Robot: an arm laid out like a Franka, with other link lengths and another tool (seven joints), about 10 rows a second.
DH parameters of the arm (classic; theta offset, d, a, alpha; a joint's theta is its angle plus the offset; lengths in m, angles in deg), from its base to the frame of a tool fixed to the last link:
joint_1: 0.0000 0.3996 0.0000 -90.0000
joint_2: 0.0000 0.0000 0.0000 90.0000
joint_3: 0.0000 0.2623 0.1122 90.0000
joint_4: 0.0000 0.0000 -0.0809 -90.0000
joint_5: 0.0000 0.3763 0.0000 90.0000
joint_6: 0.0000 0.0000 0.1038 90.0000
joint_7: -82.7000 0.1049 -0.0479 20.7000
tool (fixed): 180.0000 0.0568 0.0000 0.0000
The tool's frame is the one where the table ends.
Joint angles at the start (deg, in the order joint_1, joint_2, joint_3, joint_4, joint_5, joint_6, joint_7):
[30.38 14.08 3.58 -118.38 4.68 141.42 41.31]
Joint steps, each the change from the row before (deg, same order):
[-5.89 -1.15 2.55 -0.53 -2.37 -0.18 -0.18]
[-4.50 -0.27 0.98 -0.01 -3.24 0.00 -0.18]
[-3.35 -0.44 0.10 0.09 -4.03 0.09 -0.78]
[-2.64 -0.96 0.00 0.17 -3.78 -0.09 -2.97]
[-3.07 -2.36 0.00 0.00 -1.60 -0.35 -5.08]
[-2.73 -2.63 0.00 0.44 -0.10 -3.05 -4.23]
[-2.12 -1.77 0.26 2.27 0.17 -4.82 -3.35]
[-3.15 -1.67 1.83 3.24 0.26 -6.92 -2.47]
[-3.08 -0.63 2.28 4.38 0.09 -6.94 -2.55]
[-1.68 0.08 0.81 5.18 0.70 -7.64 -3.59]
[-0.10 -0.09 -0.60 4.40 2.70 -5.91 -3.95]
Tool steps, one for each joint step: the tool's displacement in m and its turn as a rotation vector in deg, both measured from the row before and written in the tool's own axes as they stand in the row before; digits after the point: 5 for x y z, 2 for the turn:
[0.02257 -0.02163 -0.01994 1.57 -0.03 1.44]
[0.02495 -0.02588 -0.01562 2.09 0.94 1.22]
[0.02407 -0.02483 -0.01655 2.72 1.82 -0.08]
[0.02087 -0.02128 -0.01964 2.80 2.59 -2.54]
[0.02635 -0.02050 -0.03082 2.68 1.68 -2.80]
[0.02854 -0.01170 -0.02953 0.50 1.79 -0.85]
[0.02075 -0.00805 -0.03070 -0.40 1.71 -0.41]
[0.01839 -0.00117 -0.03324 -1.60 1.82 0.26]
[0.01356 -0.00010 -0.03212 -1.62 1.73 -0.41]
[0.01499 0.00166 -0.02971 -2.56 1.49 -1.21]
[0.00861 0.00590 -0.02521 -2.27 -0.80 -2.25]

